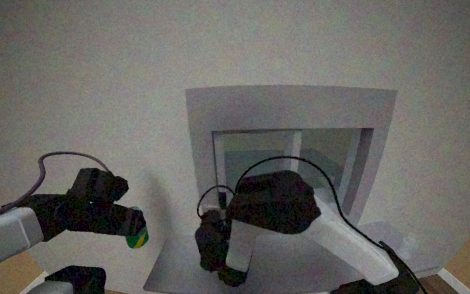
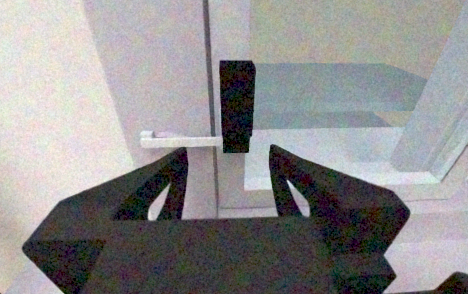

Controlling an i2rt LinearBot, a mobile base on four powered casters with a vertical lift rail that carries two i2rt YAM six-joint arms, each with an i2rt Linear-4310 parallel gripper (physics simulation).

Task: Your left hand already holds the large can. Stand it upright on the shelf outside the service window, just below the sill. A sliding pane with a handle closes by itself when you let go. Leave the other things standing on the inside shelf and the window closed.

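Places are measured from the left arm's base along level axes (x ahead, y left, z up), in centimetres.
Pixels of known places: left gripper, fingertip midpoint: (image 1: pixel 135 223); right gripper, fingertip midpoint: (image 1: pixel 219 211) (image 2: pixel 228 154).
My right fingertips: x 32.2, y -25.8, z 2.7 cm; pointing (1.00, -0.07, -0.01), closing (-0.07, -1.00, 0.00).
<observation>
Ahead of a thing's pixels: the offset from my right fingertips to its top centre. "spot": to the spot under its first point. Level surfaces: height alone.
The large can {dx -11.7, dy +26.5, dz +10.7 cm} (image 1: pixel 136 239), green with a yellow mark, is in my left gripper (image 1: pixel 136 223), off to the left of the window; its upper part is hidden by the fingers. My right gripper (image 2: pixel 228 154) is partly open with nothing held; its fingertips stand apart, just below the lower end of the black upright handle {spot: dx +4.3, dy -1.5, dz +2.3 cm} (image 1: pixel 223 199) (image 2: pixel 237 102). A white bar {spot: dx +5.7, dy +3.7, dz -2.5 cm} (image 2: pixel 182 142) (image 1: pixel 210 206) sticks out to the left from the handle. The sliding pane (image 2: pixel 231 175) stands against the left side of the window frame (image 1: pixel 290 107) (image 2: pixel 165 75), with a thin dark line between them.
A grey shelf {dz -22.8 cm} (image 1: pixel 175 260) runs below the window on the near side. A small white bottle {dx -16.5, dy -79.1, dz -11.6 cm} (image 1: pixel 410 245) stands at its right end. Beyond the glass a blue-grey surface (image 1: pixel 320 162) (image 2: pixel 340 85) shows. My right arm (image 1: pixel 275 202) crosses in front of the window's lower part.
</observation>
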